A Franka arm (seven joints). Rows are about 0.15 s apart.
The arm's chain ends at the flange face. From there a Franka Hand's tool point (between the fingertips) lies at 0.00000 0.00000 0.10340 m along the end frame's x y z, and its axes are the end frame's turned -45 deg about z.
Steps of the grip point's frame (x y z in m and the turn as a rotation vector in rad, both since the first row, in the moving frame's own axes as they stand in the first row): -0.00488, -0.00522, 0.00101, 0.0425, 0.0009, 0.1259; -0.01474, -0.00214, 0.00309, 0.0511, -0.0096, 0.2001
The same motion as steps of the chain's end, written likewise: -0.00431, 0.00311, 0.00110, 0.0307, -0.0294, 0.1259; -0.00783, 0.01236, 0.00323, 0.0293, -0.0429, 0.2001
